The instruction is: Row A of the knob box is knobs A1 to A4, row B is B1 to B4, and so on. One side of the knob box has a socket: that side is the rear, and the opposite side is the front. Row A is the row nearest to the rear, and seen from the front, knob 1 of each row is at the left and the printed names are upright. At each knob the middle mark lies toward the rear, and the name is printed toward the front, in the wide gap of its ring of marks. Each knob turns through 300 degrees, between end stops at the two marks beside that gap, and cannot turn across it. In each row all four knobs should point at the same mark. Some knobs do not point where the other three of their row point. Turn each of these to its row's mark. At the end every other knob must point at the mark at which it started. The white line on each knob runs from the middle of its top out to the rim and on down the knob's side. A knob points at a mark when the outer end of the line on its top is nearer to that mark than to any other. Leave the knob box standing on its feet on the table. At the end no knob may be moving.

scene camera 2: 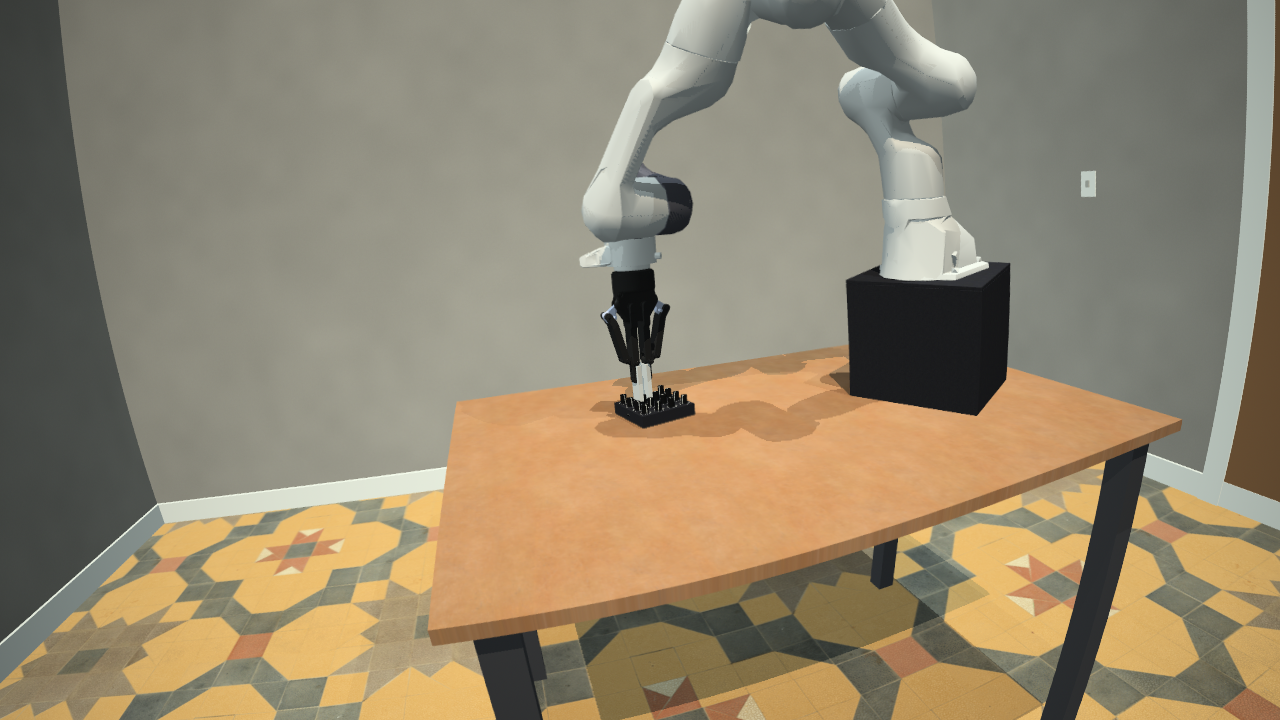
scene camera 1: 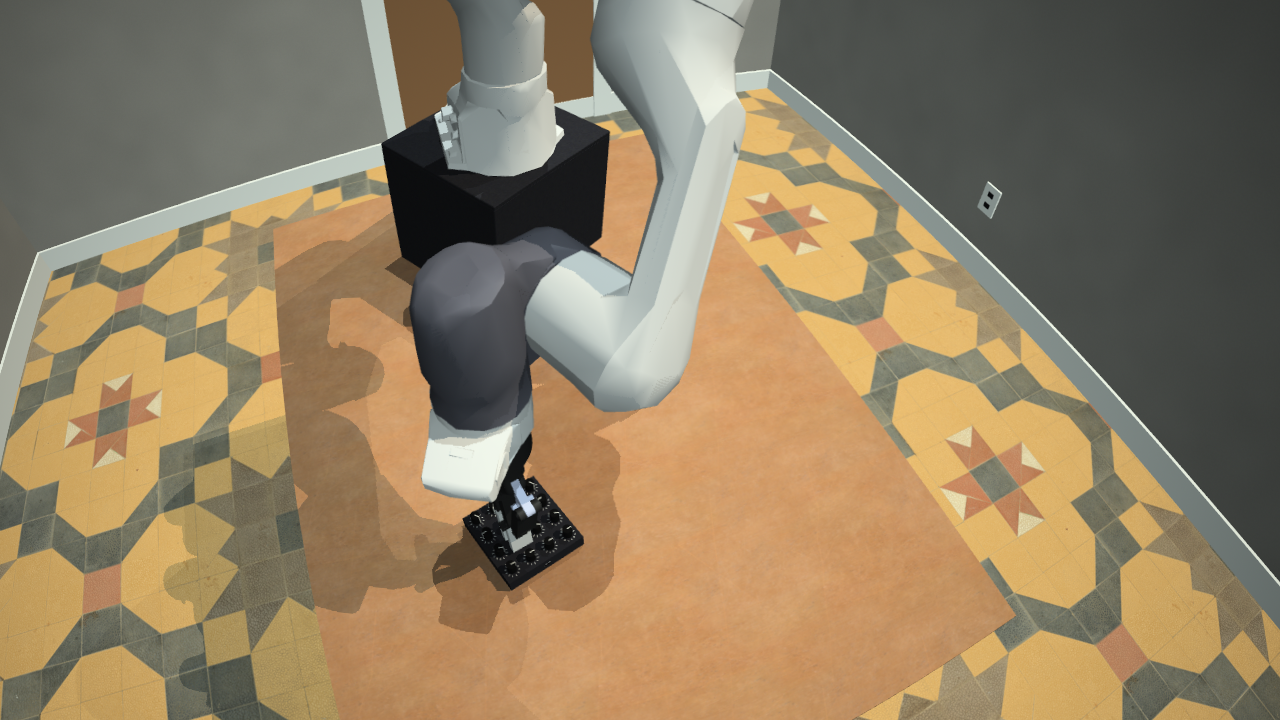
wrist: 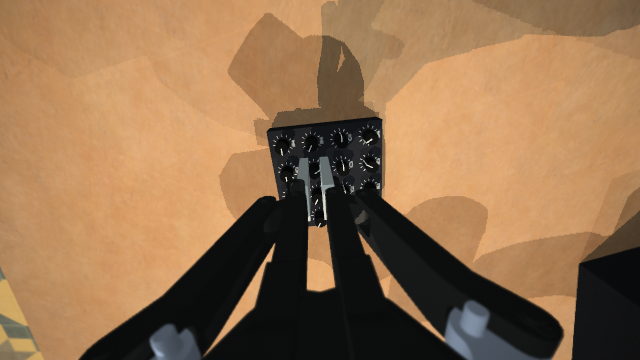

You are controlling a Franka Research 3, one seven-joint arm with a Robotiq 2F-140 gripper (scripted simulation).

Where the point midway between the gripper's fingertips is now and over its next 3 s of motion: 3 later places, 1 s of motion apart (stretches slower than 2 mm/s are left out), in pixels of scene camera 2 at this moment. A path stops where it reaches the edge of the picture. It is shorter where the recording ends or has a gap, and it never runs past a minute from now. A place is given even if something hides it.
The gripper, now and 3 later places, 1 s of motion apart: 643, 398; 639, 380; 642, 376; 643, 374
